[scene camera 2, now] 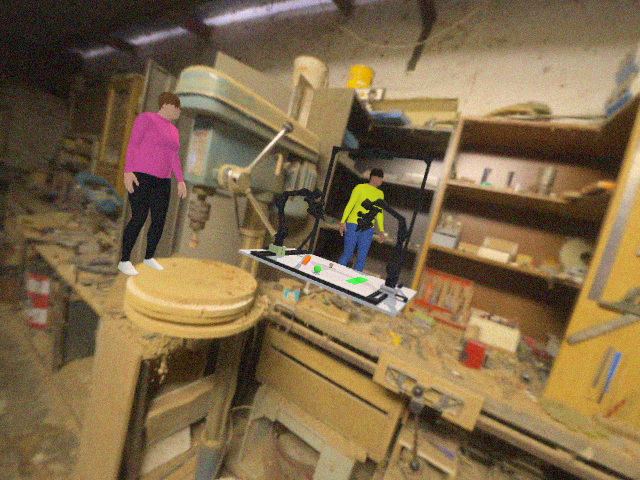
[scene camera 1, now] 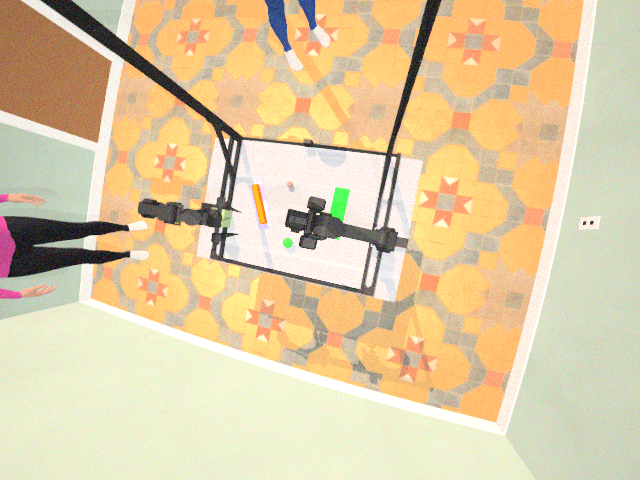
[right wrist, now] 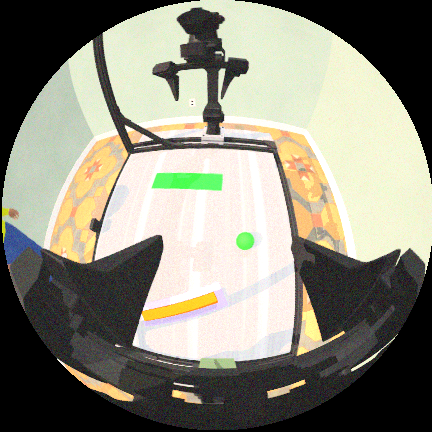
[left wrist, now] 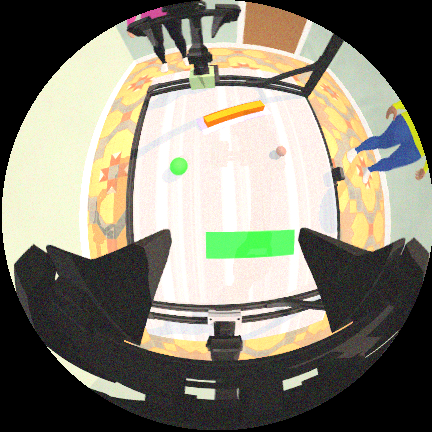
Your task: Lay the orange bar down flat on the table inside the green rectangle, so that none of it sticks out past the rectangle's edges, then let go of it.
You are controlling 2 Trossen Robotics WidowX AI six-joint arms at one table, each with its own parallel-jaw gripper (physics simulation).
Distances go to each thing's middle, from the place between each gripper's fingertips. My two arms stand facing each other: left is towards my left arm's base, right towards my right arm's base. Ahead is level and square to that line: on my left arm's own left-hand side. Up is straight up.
The green rectangle [left wrist: 224, 244] is 80 mm behind my left hand, 60 mm to the left of it and 350 mm below it. The rest, counted from my left hand: orange bar [right wrist: 209, 298] 80 mm behind, 390 mm to the right, 340 mm below; then pale lilac pad [right wrist: 215, 287] 80 mm behind, 390 mm to the right, 350 mm below.
The orange bar lies 35 cm below my right hand, 12 cm behind it and 10 cm to the right of it. Round my right hand: green rectangle (37 cm below, 35 cm to the left, 12 cm behind); pale lilac pad (37 cm below, 12 cm behind, 10 cm to the right).
